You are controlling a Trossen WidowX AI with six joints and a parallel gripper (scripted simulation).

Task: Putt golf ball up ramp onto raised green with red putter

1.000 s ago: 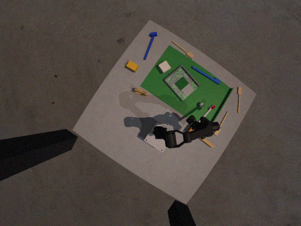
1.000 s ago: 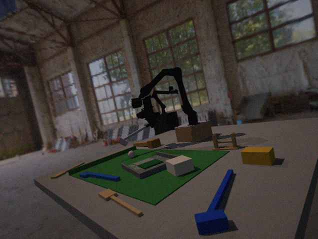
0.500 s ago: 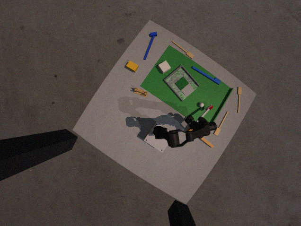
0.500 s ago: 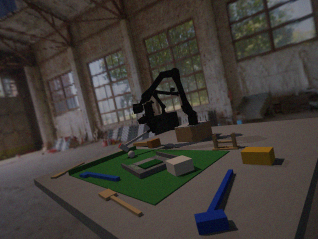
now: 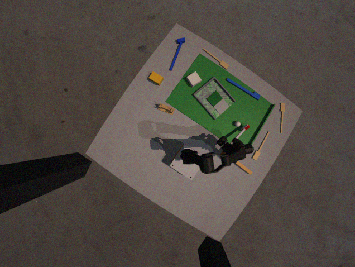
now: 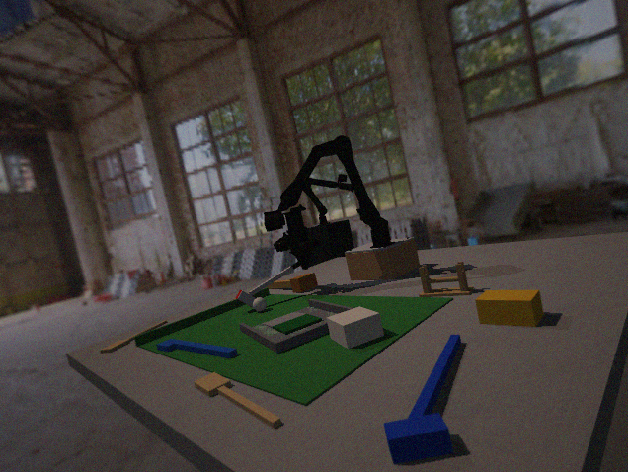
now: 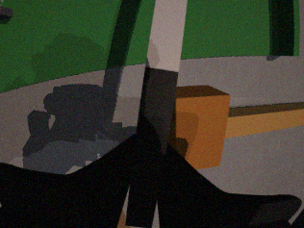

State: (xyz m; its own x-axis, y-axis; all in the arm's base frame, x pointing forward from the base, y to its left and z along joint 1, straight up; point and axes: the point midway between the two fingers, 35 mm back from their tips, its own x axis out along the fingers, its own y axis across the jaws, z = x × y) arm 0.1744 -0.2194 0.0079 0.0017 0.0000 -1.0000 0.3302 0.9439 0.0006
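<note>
Now: the red putter 110 mm ahead of my gripper tip and 40 mm to the right of it. Round my gripper tip: white golf ball (220 mm ahead, 10 mm to the right, 60 mm below); green mat (300 mm ahead, 160 mm to the left, 80 mm below); wooden rack (40 mm ahead, 510 mm to the left, 50 mm below).
</note>
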